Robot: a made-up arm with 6 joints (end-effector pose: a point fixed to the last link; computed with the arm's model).
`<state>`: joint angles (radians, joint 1 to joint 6).
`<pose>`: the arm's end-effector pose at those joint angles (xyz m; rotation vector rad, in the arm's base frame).
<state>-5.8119 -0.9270 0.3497 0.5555 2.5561 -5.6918</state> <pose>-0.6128 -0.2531 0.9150 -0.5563 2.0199 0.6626</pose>
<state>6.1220 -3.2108 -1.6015 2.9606 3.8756 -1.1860</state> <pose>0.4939 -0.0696 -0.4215 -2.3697 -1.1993 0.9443</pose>
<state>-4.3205 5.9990 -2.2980 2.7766 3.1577 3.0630</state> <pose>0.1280 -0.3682 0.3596 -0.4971 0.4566 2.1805</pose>
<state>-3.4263 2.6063 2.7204 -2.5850 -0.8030 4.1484</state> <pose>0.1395 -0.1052 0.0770 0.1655 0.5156 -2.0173</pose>
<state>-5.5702 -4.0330 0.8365 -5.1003 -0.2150 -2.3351</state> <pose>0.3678 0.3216 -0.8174 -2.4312 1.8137 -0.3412</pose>
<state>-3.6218 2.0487 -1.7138 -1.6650 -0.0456 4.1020</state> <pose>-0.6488 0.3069 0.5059 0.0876 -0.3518 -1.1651</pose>
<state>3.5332 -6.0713 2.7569 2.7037 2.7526 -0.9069</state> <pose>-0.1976 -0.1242 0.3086 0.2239 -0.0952 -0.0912</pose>
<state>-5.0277 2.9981 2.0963 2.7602 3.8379 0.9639</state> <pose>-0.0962 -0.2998 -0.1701 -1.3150 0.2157 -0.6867</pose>
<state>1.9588 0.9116 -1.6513 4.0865 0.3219 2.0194</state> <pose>-0.0028 0.0158 0.9736 1.0730 -0.2588 1.7225</pose>
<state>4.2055 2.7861 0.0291 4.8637 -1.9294 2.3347</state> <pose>-0.0776 -0.3821 -0.8292 1.2204 0.3953 1.2697</pose>
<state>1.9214 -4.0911 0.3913 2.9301 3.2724 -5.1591</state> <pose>-0.2531 0.6336 -0.5325 0.6495 0.2240 0.1185</pose>
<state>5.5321 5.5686 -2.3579 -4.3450 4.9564 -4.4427</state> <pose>-0.3761 0.2556 0.0530 1.4432 -1.1401 -0.6616</pose>
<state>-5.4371 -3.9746 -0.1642 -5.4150 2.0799 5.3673</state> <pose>0.4597 0.6566 -0.5229 1.4599 -1.2479 -1.0778</pose>
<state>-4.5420 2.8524 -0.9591 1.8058 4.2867 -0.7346</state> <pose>-0.0382 0.6222 -0.5527 0.6039 1.5271 0.1055</pose>
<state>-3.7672 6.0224 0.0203 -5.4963 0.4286 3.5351</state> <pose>0.1854 -0.1994 1.3383 0.1372 -0.2784 0.5141</pose>
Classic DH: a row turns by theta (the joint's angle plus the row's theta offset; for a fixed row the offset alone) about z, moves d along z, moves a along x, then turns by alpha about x. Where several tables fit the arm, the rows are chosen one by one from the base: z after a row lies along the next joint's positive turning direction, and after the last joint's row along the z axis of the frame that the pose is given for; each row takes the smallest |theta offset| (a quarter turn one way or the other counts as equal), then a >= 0, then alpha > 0; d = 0 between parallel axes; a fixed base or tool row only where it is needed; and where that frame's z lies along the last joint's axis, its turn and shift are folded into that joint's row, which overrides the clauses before.
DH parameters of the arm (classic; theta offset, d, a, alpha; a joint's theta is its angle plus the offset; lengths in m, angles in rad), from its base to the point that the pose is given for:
joint 1: 0 0.1718 0 -1.5708
joint 2: -1.5708 0 0.5729 0
joint 3: 1.5708 0.0229 0 1.5708
joint 4: 0 0.5306 0 -1.5708
joint 5: 0 0 0 1.5708
joint 6: 0 0.1024 0 0

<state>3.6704 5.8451 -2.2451 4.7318 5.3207 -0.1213</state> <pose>0.4876 0.1611 0.1616 1.1832 1.7634 -0.1997</pose>
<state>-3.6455 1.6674 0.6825 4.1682 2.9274 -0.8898</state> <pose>-0.7766 0.4233 -0.1780 -0.7200 0.5096 -2.2277</pose>
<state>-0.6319 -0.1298 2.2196 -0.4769 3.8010 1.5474</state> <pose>0.3081 -0.1614 0.5652 -0.5399 0.1518 1.2075</pose>
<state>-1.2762 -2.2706 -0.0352 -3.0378 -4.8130 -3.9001</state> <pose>-0.2122 0.7419 -0.6351 0.7676 2.6594 -0.8455</pose>
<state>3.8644 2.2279 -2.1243 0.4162 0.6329 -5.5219</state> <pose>-0.3977 -0.4140 0.4260 0.7678 0.1027 -1.1698</pose>
